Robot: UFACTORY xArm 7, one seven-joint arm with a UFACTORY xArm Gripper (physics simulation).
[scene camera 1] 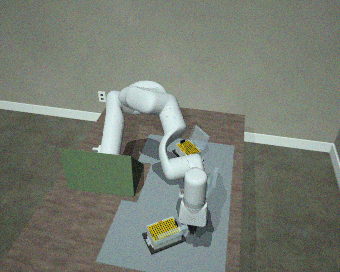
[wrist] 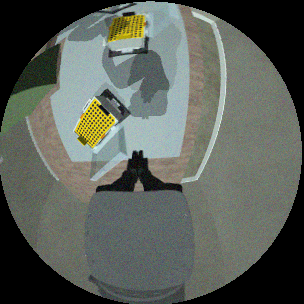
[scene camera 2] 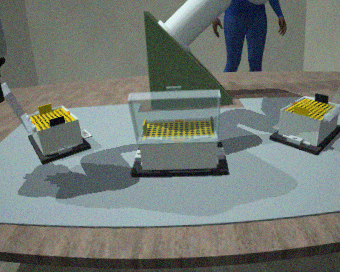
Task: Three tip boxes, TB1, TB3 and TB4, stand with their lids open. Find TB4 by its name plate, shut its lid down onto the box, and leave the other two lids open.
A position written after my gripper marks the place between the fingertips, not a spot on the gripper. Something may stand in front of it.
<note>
I see my gripper (wrist: 138, 156) and a blue-grey mat (wrist: 153, 86).
</note>
